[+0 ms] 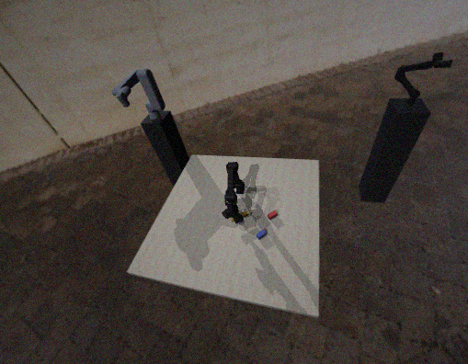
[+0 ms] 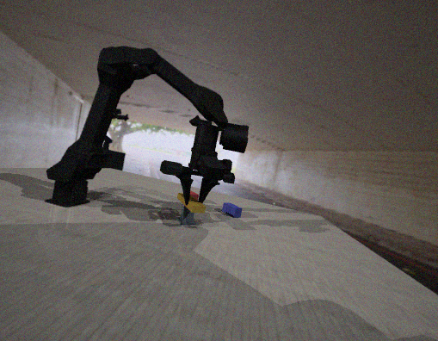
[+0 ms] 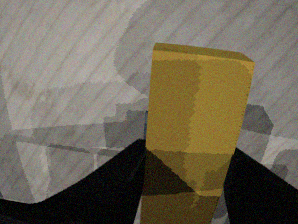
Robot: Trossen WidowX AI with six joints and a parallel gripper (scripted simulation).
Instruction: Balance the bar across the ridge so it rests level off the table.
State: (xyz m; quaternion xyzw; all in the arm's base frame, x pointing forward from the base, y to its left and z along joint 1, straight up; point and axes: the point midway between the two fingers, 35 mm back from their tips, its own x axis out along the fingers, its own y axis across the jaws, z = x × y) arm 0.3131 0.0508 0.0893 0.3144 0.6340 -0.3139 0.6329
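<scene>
Now: gripper tip 2 cm to the right of the yellow bar and 2 cm past it. Also, from my gripper tip: red block 26 cm to the left, 9 cm behind, 4 cm below; then blue block 20 cm to the left, 9 cm ahead, 4 cm below.
</scene>
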